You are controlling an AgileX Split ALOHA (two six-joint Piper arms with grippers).
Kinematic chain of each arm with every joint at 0, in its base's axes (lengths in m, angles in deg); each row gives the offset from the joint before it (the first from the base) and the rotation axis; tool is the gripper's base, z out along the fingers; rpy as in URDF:
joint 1: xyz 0 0 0.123 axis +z
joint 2: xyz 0 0 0 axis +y
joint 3: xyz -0.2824 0 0.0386 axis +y
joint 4: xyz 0.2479 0 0.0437 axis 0.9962 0 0.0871
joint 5: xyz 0 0 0 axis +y
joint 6: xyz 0.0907 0 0.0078 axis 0.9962 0 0.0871
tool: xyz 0 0 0 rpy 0 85 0
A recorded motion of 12 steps. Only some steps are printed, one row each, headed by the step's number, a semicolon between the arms.
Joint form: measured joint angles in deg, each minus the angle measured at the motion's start. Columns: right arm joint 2, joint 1, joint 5, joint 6, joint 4, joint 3; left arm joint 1, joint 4, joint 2, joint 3, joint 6, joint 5.
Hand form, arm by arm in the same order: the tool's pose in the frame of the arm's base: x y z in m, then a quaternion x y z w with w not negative. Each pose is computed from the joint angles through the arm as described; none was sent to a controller.
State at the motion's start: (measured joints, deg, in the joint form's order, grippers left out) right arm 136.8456 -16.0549 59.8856 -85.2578 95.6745 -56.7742; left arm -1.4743 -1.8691 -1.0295 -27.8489 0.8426 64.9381
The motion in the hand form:
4: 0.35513 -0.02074 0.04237 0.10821 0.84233 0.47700 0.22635; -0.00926 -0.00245 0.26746 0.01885 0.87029 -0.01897 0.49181
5: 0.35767 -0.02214 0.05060 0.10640 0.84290 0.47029 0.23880; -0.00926 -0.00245 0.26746 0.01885 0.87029 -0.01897 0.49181
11: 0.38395 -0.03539 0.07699 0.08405 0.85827 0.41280 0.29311; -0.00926 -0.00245 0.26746 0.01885 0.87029 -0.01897 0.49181
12: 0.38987 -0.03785 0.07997 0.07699 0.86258 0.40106 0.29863; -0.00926 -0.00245 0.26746 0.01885 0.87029 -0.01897 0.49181
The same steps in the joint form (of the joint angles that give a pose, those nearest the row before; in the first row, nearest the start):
4: -5.57 0.00 -0.18 0.05 0.03 0.00; 0.00 0.00 0.00 0.00 0.00 0.00
5: -7.04 0.00 -0.90 0.05 0.47 0.00; 0.00 0.00 0.00 0.00 0.00 0.00
11: -10.19 0.00 -7.22 0.71 -0.57 -5.27; 0.00 0.00 0.00 0.00 0.00 0.00
12: -10.19 0.05 -8.46 1.27 -1.67 -6.86; 0.00 0.00 0.00 0.00 0.00 0.00

